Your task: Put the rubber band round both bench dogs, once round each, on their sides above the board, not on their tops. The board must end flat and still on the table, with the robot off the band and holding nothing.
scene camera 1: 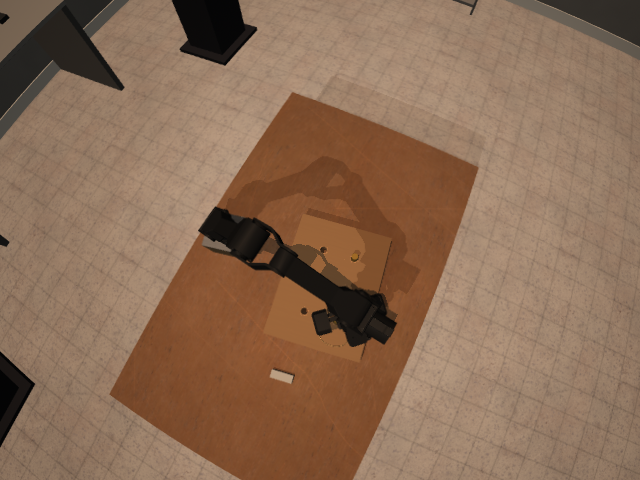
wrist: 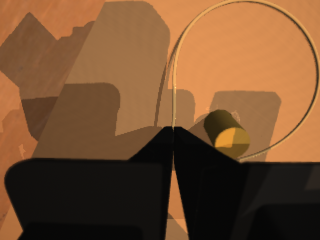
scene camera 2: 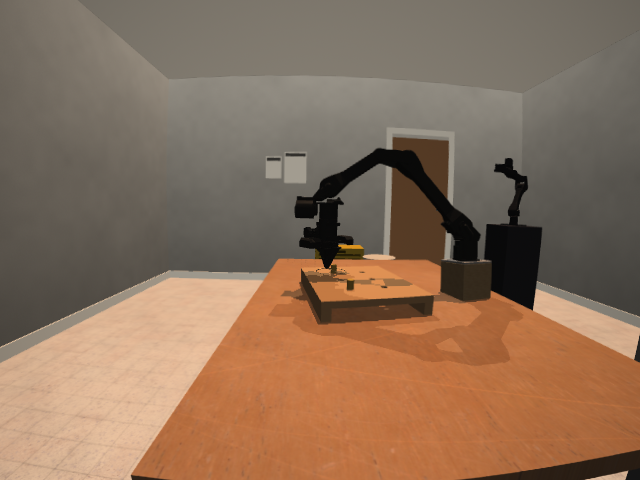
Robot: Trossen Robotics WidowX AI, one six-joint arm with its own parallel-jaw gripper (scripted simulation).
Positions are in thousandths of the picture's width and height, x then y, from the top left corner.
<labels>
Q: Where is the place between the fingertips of my gripper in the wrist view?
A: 539, 560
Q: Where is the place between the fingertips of my gripper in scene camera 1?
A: At 543, 661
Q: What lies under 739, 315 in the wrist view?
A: A light wooden board.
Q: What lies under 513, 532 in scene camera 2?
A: My gripper.
</labels>
